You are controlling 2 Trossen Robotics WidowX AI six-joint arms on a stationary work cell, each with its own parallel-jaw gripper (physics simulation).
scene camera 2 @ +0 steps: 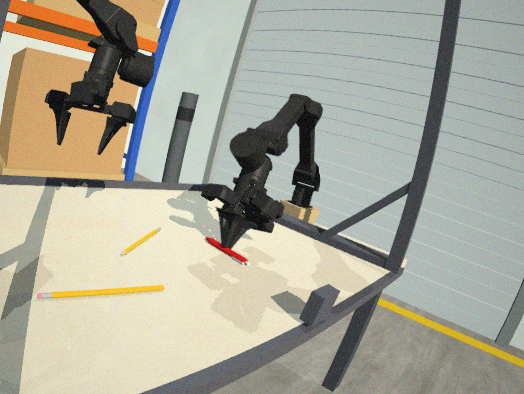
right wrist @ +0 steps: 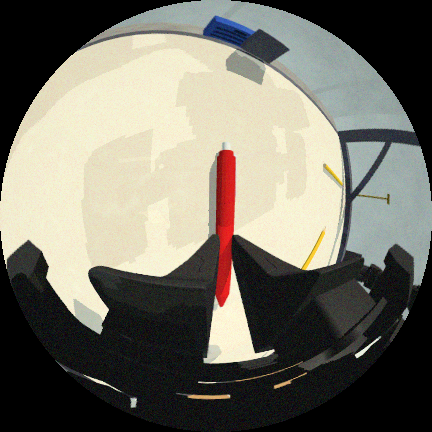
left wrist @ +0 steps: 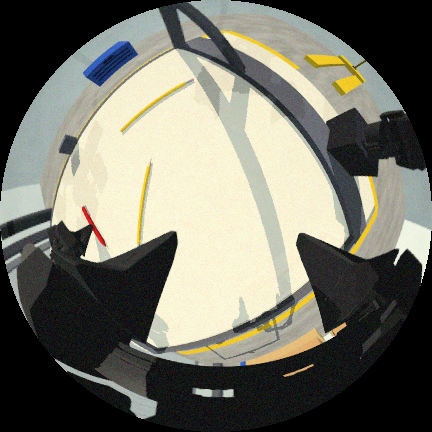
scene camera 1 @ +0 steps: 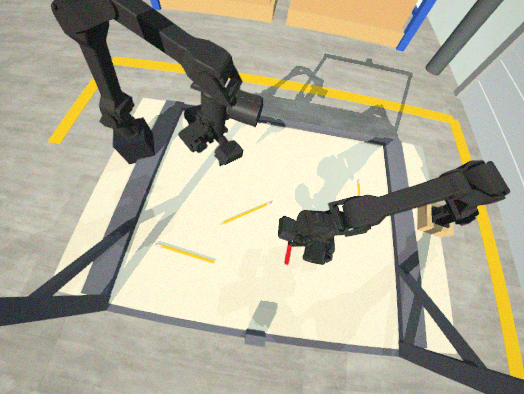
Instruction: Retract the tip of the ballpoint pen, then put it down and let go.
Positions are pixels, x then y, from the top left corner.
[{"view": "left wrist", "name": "my left gripper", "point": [240, 238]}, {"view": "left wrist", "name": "my right gripper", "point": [91, 225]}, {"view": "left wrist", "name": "dark frame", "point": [299, 111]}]
